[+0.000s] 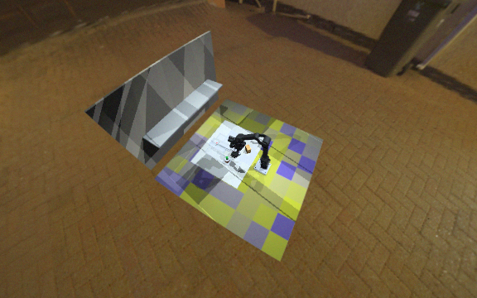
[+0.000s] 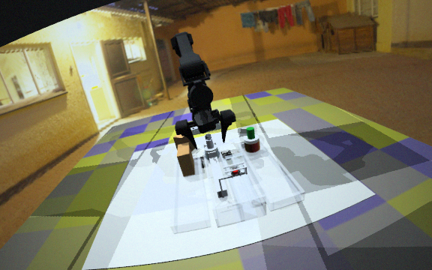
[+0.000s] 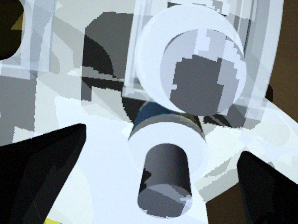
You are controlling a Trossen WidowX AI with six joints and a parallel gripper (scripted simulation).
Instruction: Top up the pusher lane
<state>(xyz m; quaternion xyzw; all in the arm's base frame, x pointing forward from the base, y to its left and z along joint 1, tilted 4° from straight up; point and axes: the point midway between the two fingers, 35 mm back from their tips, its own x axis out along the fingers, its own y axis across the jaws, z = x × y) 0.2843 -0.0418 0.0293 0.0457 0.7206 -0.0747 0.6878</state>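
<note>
The tan box lies 50 mm ahead of my gripper tip, 90 mm to the right of it and 10 mm above it. The rest, counted from my gripper tip: pusher mechanism: 160 mm ahead, 20 mm above.
</note>
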